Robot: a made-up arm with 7 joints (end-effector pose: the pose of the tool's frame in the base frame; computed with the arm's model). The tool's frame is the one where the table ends. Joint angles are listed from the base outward.
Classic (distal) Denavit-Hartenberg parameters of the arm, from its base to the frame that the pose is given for. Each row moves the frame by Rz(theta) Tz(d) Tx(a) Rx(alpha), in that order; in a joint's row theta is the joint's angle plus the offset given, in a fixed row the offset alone. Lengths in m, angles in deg.
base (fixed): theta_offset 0; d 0; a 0; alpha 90
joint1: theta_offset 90; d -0.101; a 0; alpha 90
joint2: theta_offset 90; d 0; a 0; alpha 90
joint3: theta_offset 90; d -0.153; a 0; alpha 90
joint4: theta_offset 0; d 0; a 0; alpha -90
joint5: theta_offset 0; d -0.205; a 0; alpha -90
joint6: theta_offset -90; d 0; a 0; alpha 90
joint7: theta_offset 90; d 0; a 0; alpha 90
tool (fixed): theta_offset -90; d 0; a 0; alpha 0
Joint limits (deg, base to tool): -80..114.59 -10..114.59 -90..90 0..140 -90..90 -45..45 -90..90
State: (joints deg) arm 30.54 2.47 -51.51 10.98 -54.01 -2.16 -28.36
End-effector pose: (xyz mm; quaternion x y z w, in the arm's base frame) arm 201.4 85.7 -293.6 0.3391 -0.4252 -0.6831 0.4875
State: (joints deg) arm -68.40 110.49 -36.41 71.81 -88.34 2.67 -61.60
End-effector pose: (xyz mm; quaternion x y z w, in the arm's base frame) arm 27.6 344.7 -157.6 0.1491 0.2851 0.9411 0.1037
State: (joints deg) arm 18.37 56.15 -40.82 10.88 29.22 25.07 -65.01
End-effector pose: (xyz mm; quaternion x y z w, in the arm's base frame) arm 96.6 381.2 -198.0 0.8499 0.0471 0.0154 0.5247
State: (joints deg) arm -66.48 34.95 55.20 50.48 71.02 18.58 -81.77
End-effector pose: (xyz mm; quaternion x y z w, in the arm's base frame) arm -108.8 369.8 -145.8 0.7256 0.2157 0.5542 0.3461
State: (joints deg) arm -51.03 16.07 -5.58 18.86 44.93 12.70 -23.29
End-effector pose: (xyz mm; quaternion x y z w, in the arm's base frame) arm -219.1 190.9 -262.1 0.3351 0.3747 0.1997 0.8411
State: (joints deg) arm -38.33 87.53 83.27 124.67 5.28 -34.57 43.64
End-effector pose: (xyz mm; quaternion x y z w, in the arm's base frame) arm 118.3 144.6 117.7 0.3840 -0.4617 -0.7993 0.0227
